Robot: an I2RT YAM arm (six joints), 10 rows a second.
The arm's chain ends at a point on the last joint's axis. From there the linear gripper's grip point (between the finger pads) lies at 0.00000 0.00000 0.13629 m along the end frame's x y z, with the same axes.
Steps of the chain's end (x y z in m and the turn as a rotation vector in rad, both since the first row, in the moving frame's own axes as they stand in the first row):
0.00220, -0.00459, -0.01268, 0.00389, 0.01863, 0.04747
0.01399, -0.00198, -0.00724, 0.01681, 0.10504, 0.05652
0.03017, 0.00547, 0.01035, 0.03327, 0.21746, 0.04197
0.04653, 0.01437, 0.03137, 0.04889, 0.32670, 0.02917
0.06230, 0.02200, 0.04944, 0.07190, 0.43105, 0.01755
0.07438, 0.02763, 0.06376, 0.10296, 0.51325, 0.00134
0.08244, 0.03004, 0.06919, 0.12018, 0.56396, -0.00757
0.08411, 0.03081, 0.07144, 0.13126, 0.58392, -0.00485
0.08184, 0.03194, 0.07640, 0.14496, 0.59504, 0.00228
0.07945, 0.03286, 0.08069, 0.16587, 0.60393, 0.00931
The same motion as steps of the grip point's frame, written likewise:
0.00475, -0.00506, -0.01270, 0.00389, 0.01863, 0.04747
0.02834, -0.00386, -0.00801, 0.01681, 0.10504, 0.05652
0.05966, 0.00159, 0.00707, 0.03327, 0.21746, 0.04197
0.09034, 0.00847, 0.02400, 0.04889, 0.32670, 0.02917
0.11928, 0.01302, 0.03663, 0.07190, 0.43105, 0.01755
0.14119, 0.01428, 0.04551, 0.10296, 0.51325, 0.00134
0.15505, 0.01427, 0.04715, 0.12018, 0.56396, -0.00757
0.15898, 0.01378, 0.04775, 0.13126, 0.58392, -0.00485
0.15798, 0.01349, 0.05163, 0.14496, 0.59504, 0.00228
0.15658, 0.01207, 0.05482, 0.16587, 0.60393, 0.00931

